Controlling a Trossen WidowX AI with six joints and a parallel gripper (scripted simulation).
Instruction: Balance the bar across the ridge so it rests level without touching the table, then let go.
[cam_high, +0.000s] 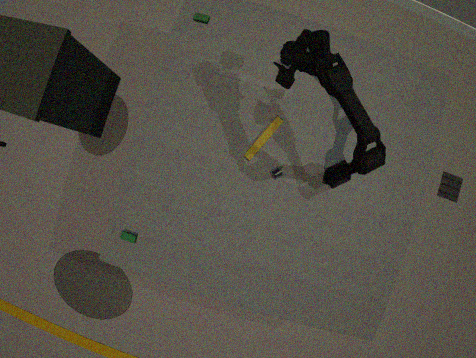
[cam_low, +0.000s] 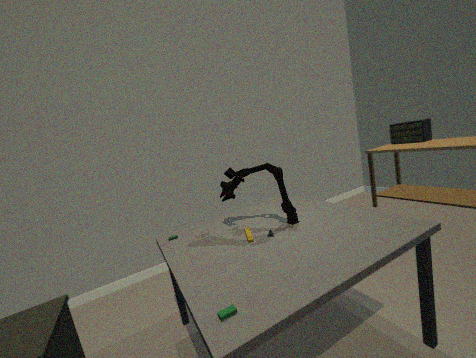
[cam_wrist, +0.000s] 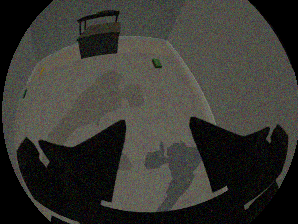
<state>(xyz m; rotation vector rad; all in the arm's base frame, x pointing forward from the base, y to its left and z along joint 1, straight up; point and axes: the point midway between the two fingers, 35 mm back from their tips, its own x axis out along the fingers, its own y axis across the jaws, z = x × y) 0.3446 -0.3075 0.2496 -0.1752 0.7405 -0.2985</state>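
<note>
Right now my gripper tip is 50 mm past the yellow bar, 250 mm to the right of it and 220 mm above it.
</note>
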